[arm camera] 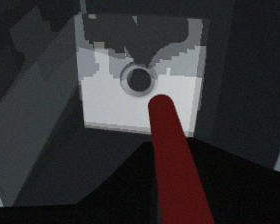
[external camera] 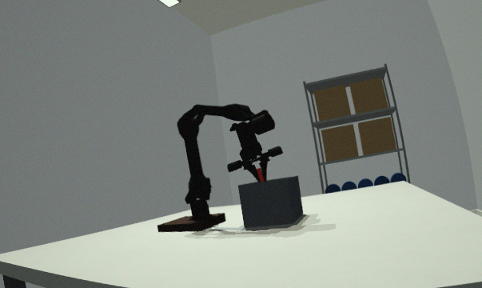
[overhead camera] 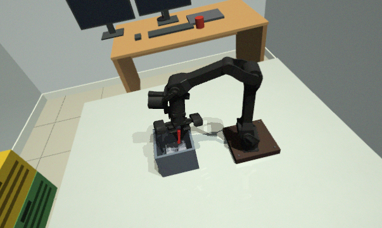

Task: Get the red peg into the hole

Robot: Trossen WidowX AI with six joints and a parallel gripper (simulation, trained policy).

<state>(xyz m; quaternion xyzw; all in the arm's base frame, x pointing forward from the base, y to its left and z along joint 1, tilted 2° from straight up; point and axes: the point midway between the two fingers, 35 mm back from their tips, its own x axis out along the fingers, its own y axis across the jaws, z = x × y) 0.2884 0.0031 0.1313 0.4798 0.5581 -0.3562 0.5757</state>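
Now: gripper tip 3 cm short of the pale plate and 9 cm above it. The rest, counted from my gripper tip: red peg: 1 cm to the right, 1 cm above.
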